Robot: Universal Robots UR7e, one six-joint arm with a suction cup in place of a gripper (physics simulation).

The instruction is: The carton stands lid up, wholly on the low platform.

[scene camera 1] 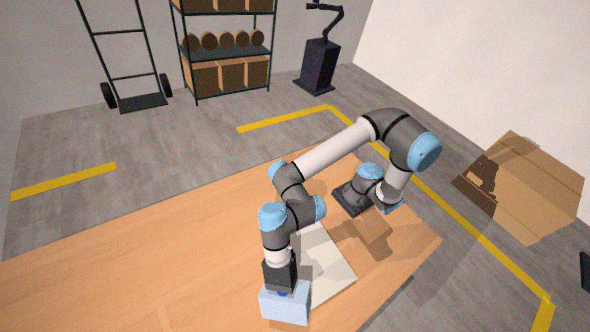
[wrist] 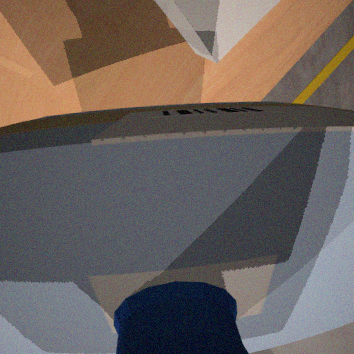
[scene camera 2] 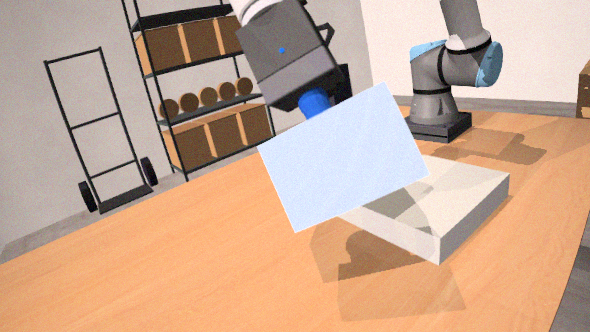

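Note:
The light blue carton hangs tilted from my suction gripper, whose blue cup is on one of its faces. That face has a beige patch under the cup in the wrist view. Dark marks show along a narrow strip at the carton's far edge there. I cannot tell which face is the lid. The low white platform lies on the table. The carton is in the air by its near left side in the scene camera 1 view, and hides part of it in the scene camera 2 view.
The wooden table bears the arm's base behind the platform. A large cardboard box stands on the floor at the right. A shelf rack, a hand truck and a dark pedestal stand at the back.

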